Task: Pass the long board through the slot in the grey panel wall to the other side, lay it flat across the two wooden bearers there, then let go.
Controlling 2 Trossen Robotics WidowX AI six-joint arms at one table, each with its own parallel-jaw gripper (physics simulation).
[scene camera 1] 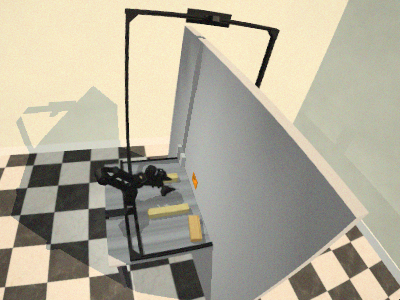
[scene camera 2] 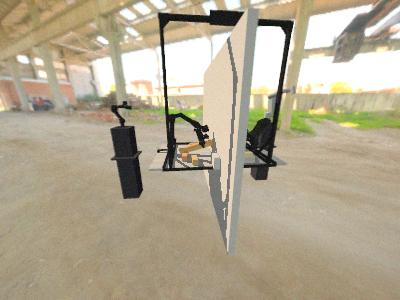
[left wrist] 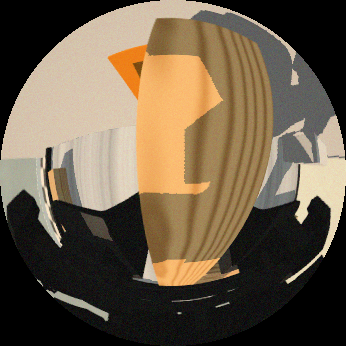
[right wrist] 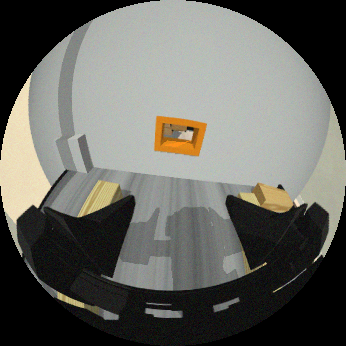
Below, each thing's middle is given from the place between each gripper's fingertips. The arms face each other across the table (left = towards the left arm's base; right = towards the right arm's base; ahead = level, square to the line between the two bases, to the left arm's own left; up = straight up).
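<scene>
Orange-framed slot (right wrist: 161,143): 1 cm above my right hand, 17 cm to the left of it.
My left gripper: 30 mm below the orange-framed slot, 110 mm to the left of it, 10 mm beyond it.
</scene>
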